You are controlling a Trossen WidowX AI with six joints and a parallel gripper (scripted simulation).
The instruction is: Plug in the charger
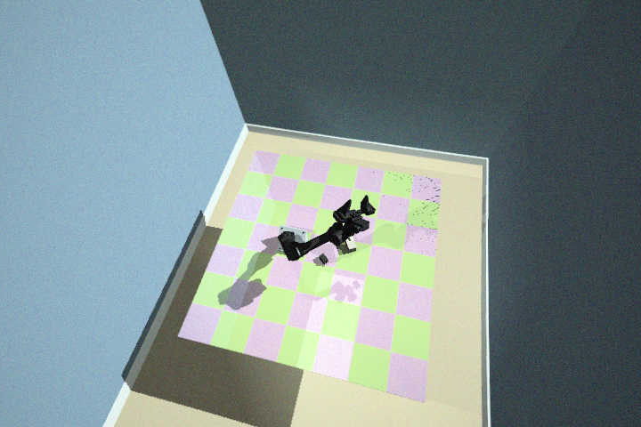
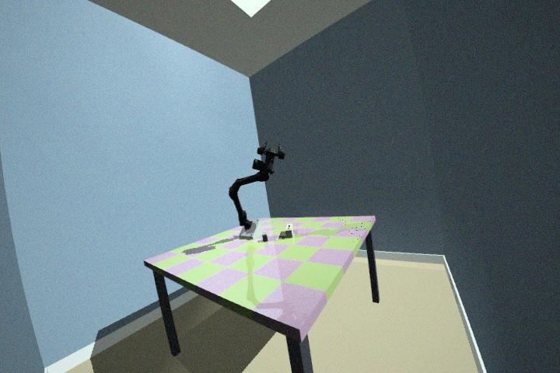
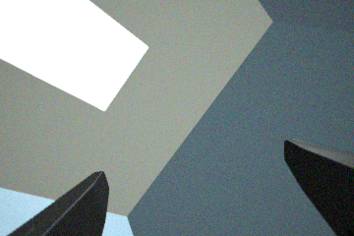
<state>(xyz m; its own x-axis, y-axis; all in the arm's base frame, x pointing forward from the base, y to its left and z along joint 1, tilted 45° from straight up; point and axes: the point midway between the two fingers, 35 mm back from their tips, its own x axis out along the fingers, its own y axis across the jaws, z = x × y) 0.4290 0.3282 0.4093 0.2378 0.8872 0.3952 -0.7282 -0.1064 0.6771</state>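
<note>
My gripper tip is 670 mm above the charger, 160 mm past it and 50 mm to the left of it.
</note>
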